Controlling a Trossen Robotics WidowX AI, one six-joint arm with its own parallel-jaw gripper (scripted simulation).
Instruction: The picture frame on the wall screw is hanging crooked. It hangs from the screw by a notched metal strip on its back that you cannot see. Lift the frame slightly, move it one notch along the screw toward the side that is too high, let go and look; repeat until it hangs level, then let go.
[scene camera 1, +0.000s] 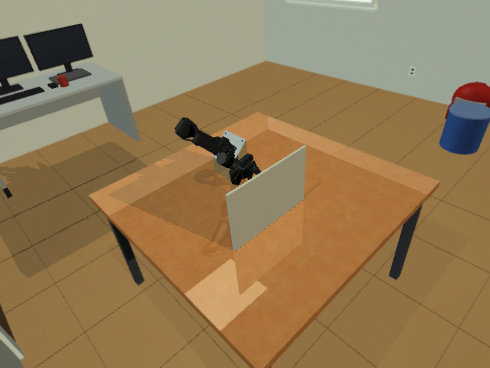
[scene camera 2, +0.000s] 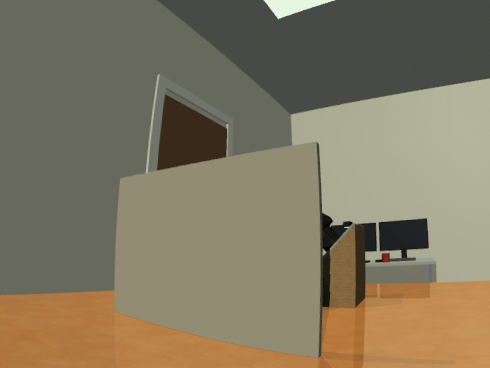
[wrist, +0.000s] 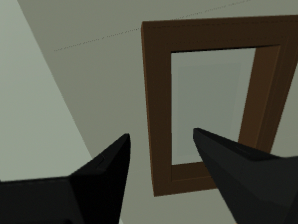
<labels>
brown wooden picture frame: wrist 224, 75; not seen in scene camera 1 (hidden by a wall panel); not seen in scene camera 2 (hidden by a wall panel)
</labels>
